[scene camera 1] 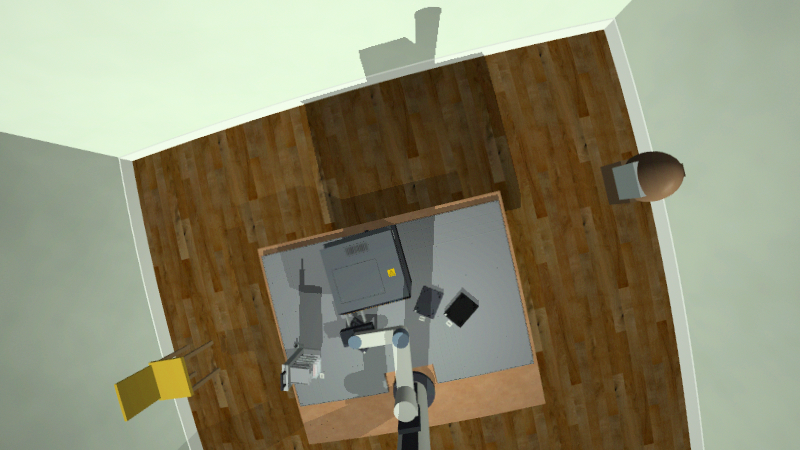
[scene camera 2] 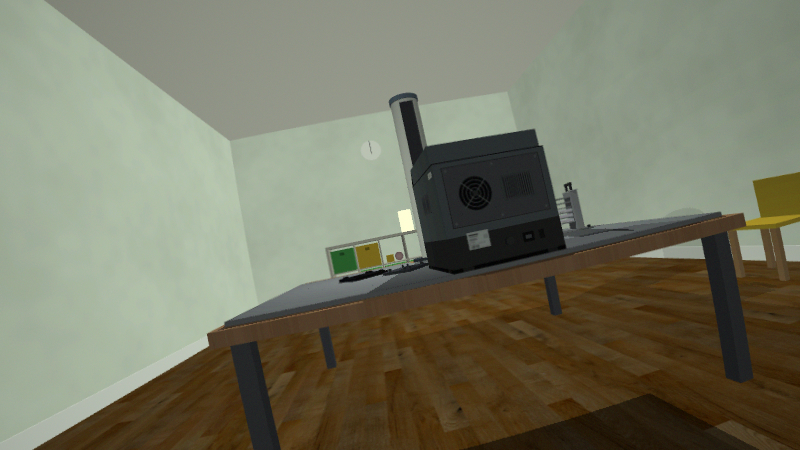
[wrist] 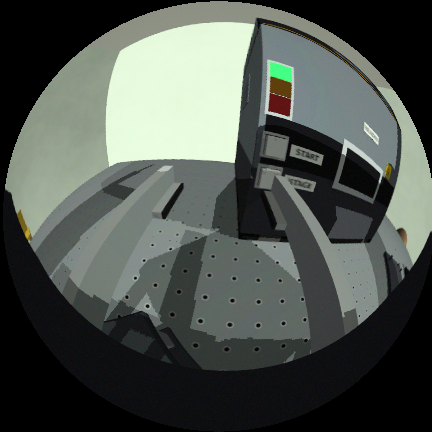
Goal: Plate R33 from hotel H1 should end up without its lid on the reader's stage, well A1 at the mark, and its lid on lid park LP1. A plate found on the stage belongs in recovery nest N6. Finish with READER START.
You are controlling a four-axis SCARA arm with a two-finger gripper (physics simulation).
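Frame: origin at the arm's base, x back, y right, z up, level; centimetres.
Seen in the pictures: gripper, fingertip midpoint: (wrist: pixel 222 178); arm's base, link origin: (scene camera 1: pixel 414 390).
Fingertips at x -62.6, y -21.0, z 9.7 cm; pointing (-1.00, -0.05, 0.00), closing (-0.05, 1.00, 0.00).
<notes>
Pixels of each thing's top centre, then the offset from my fingertips to it. "spot": a spot on its surface instead.
- dark reader, top centre: (wrist: pixel 316 70) (scene camera 2: pixel 466 151) (scene camera 1: pixel 363 274) dx -19.3, dy +18.0, dz +26.4 cm
- START button, top centre: (wrist: pixel 275 136) dx -1.9, dy +4.2, dz +4.2 cm
- STAGE button, top centre: (wrist: pixel 270 168) dx -1.9, dy +4.2, dz +1.0 cm
- dark fixture, surface spot: (wrist: pixel 137 332) spot: dx +11.6, dy -2.5, dz -2.4 cm
The dark reader (scene camera 1: pixel 359 278) (scene camera 2: pixel 495 187) (wrist: pixel 325 85) stands at the table's back. Its front carries the START button (wrist: pixel 275 146) and, below it, the STAGE button (wrist: pixel 264 178). The top segment of its lamp (wrist: pixel 281 71) is lit green. No stage shows extended. My gripper (scene camera 1: pixel 356 317) (wrist: pixel 222 178) is in front of the reader, shut to its narrow stance and empty. In the wrist view its right fingertip overlaps the STAGE button; contact cannot be told. The hotel (scene camera 1: pixel 300 371) (scene camera 2: pixel 572 209) holds several plates at the table's left edge. R33's label is not readable.
Two dark holders (scene camera 1: pixel 429 302) (scene camera 1: pixel 462 308) lie right of the reader; their labels are unreadable. A dark fixture (wrist: pixel 137 332) lies at the lower left in the wrist view. The arm's column (scene camera 1: pixel 405 411) (scene camera 2: pixel 408 128) stands at the table's front. A yellow chair (scene camera 1: pixel 171 378) stands left.
</notes>
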